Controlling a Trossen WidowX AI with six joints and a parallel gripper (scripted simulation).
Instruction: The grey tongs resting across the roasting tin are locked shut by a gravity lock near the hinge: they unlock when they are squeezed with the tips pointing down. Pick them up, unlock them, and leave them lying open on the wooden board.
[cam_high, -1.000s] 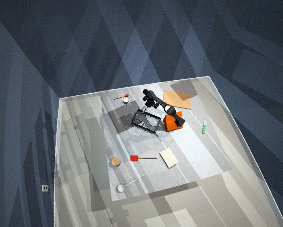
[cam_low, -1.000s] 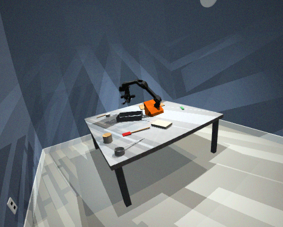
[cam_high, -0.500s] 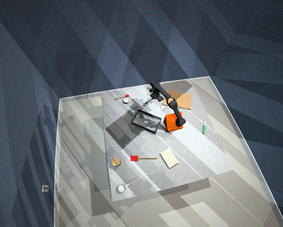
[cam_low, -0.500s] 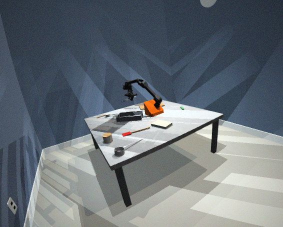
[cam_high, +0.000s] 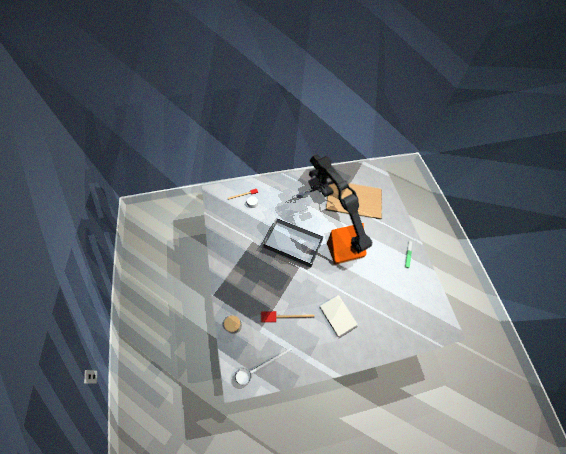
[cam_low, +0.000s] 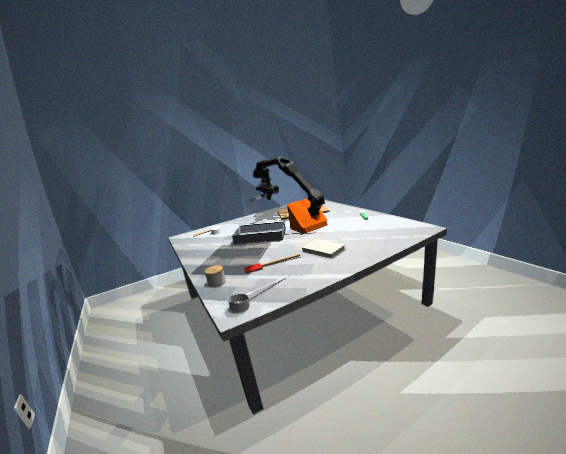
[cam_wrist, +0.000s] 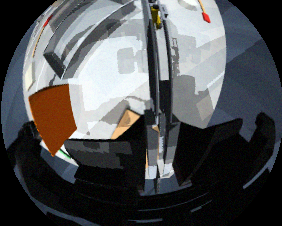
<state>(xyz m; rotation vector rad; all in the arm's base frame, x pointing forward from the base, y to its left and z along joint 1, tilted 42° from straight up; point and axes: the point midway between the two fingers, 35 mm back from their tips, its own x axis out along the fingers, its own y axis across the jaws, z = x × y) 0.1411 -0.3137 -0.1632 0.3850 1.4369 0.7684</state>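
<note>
Right now my gripper tip is 270 mm past the wooden board and 150 mm above it. Round my gripper tip: roasting tin 240 mm to the left, 210 mm ahead, 130 mm below; then red spatula 640 mm to the left, 360 mm ahead, 150 mm below; then cream slab 700 mm to the left, 140 mm below, 70 mm ahead.
</note>
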